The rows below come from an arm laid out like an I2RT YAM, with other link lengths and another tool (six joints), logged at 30 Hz.
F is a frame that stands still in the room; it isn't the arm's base.
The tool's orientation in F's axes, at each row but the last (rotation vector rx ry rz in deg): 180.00, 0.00, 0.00; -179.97, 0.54, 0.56; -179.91, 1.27, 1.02; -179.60, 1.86, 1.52; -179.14, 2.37, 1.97; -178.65, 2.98, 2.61; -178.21, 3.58, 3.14; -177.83, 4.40, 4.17
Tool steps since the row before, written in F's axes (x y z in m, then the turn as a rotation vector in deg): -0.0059, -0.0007, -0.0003, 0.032, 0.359, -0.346; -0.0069, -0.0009, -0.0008, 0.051, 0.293, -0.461; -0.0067, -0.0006, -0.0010, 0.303, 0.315, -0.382; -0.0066, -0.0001, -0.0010, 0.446, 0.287, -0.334; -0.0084, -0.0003, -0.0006, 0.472, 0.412, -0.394; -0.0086, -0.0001, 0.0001, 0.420, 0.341, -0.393; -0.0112, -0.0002, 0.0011, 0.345, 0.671, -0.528; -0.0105, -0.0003, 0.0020, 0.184, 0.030, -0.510
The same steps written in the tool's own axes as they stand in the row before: -0.0059, 0.0007, 0.0003, 0.032, -0.359, 0.346; -0.0069, 0.0009, 0.0008, 0.052, -0.293, 0.461; -0.0067, 0.0007, 0.0011, 0.303, -0.319, 0.379; -0.0066, 0.0002, 0.0011, 0.446, -0.294, 0.328; -0.0084, 0.0005, 0.0008, 0.470, -0.419, 0.390; -0.0086, 0.0004, 0.0001, 0.420, -0.346, 0.389; -0.0112, 0.0006, -0.0007, 0.337, -0.669, 0.536; -0.0106, 0.0008, -0.0015, 0.206, -0.021, 0.502
